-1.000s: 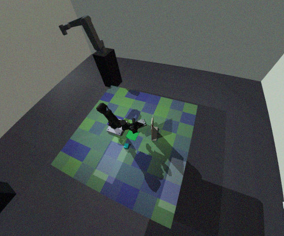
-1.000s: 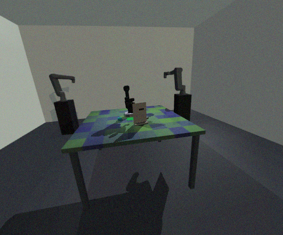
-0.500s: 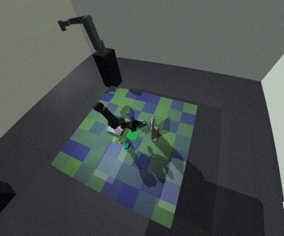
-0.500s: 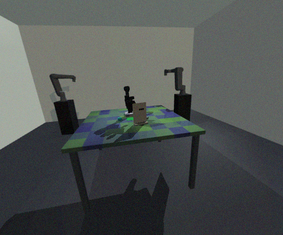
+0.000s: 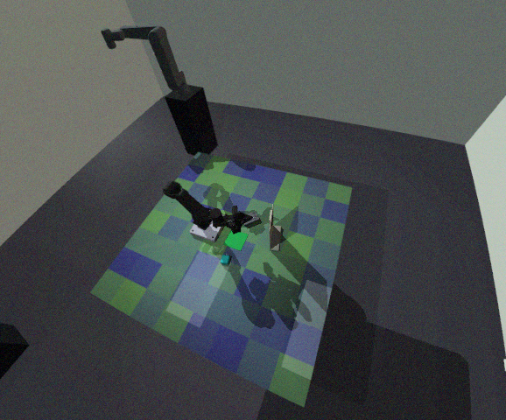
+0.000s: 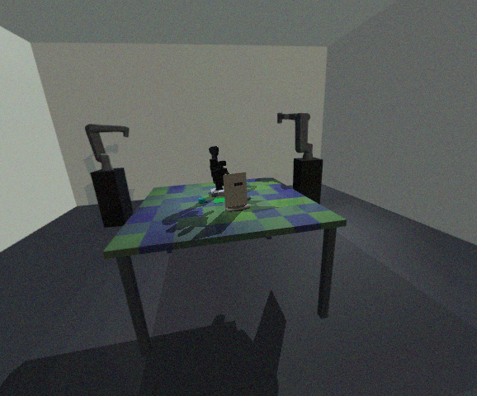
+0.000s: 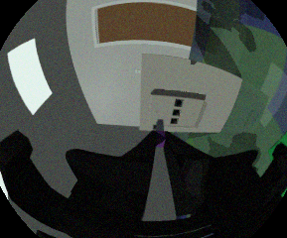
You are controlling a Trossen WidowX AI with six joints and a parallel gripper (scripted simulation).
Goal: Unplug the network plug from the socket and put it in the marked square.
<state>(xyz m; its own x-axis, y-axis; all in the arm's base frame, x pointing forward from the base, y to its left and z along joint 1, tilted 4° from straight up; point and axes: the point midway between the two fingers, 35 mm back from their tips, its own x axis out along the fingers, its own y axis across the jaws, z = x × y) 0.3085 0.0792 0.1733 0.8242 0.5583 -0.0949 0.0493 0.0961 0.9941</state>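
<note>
The bright green marked square lies 22 cm below my gripper tip, 10 cm behind it and 7 cm to the right of it. Also, from my gripper tip: flat grey block 21 cm below, 10 cm to the left, 9 cm behind; upright panel 11 cm below, 10 cm ahead, 5 cm to the left; network plug 1 cm ahead.
</note>
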